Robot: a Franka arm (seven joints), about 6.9 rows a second.
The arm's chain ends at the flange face. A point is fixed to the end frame.
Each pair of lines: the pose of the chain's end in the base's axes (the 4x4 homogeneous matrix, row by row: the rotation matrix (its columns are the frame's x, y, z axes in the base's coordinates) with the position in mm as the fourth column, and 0 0 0 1 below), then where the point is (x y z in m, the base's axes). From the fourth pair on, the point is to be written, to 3 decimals.
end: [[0.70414, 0.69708, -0.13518, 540.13], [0.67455, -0.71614, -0.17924, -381.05], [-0.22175, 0.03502, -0.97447, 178.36], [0, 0, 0, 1]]
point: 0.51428 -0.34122 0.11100
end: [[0.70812, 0.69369, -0.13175, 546.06], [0.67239, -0.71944, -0.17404, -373.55], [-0.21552, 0.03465, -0.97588, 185.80], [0, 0, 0, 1]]
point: 0.52068 -0.33329 0.11851
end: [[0.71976, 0.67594, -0.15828, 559.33], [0.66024, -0.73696, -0.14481, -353.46], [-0.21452, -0.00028, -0.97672, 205.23], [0, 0, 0, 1]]
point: 0.53345 -0.31082 0.13962
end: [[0.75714, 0.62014, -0.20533, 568.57], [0.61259, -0.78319, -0.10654, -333.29], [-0.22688, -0.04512, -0.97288, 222.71], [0, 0, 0, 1]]
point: 0.543 -0.287 0.159
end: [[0.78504, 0.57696, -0.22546, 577.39], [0.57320, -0.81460, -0.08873, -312.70], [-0.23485, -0.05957, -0.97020, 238.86], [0, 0, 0, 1]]
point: 0.554 -0.265 0.176
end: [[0.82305, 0.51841, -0.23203, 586.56], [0.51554, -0.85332, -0.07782, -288.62], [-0.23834, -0.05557, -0.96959, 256.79], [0, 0, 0, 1]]
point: 0.566 -0.240 0.194
